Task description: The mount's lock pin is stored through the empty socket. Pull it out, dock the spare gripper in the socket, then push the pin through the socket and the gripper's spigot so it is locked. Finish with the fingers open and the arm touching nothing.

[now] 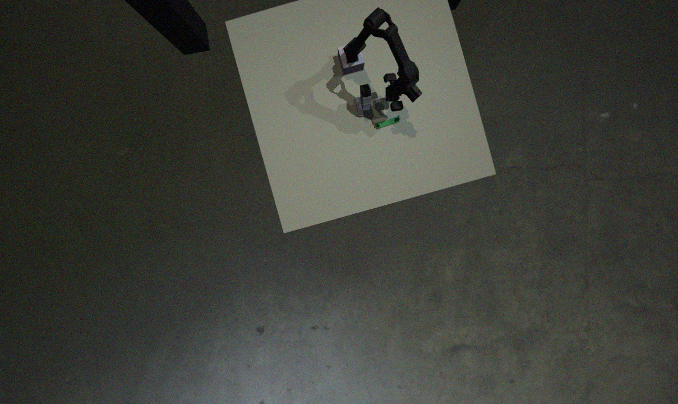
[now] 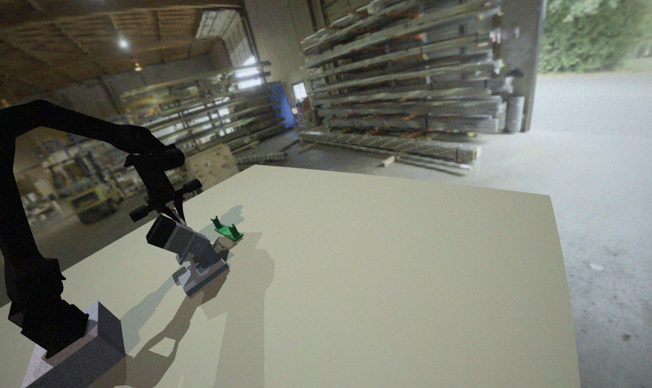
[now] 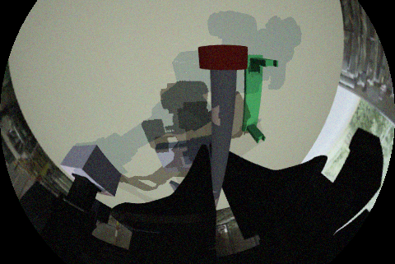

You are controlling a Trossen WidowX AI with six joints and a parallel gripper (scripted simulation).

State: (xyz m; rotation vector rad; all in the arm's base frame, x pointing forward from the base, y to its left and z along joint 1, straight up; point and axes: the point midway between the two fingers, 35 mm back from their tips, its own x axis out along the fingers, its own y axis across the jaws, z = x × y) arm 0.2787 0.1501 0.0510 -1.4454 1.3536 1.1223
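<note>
Right now my gripper tip is 11 cm to the left of the mount, 4 cm above it and 1 cm past it. Also, from my gripper tip: green cradle 10 cm ahead, 7 cm below, 1 cm to the left; dark grey spare gripper 11 cm to the right, 3 cm above, 2 cm behind.
</note>
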